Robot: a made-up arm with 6 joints.
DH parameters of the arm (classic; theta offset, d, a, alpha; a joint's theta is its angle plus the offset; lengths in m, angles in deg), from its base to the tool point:
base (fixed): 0 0.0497 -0.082 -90
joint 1: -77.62 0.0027 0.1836 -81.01
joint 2: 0 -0.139 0.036 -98.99
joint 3: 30.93 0 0.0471 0
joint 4: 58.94 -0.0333 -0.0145 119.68
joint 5: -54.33 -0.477 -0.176 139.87
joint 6: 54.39 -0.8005 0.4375 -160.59
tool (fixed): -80.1 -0.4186 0 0
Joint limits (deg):
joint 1: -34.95..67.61
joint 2: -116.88..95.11
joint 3: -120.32..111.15
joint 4: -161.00..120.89
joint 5: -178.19..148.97
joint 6: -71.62..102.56
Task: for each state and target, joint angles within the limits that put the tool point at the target. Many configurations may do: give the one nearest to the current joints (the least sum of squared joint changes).
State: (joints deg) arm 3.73 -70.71 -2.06 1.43 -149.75 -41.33
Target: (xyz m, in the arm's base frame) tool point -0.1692 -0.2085 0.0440
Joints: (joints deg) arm 13.26 -63.35 -28.66 -29.17 -132.98 -26.43
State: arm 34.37 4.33 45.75 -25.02 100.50 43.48
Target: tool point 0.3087 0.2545 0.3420
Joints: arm 37.46 9.97 61.81 -3.50 92.07 81.68
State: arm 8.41 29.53 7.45 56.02 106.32 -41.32
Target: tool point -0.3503 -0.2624 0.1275
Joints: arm 2.24 39.13 8.61 52.63 86.33 -27.55
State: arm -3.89 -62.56 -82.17 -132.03 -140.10 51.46
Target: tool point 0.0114 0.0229 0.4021
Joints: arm -34.95 -65.49 -54.48 -105.66 -110.96 76.63
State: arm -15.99 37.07 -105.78 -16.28 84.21 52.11
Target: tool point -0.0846 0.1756 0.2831
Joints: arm 4.06 23.70 -101.41 -7.28 75.83 43.64
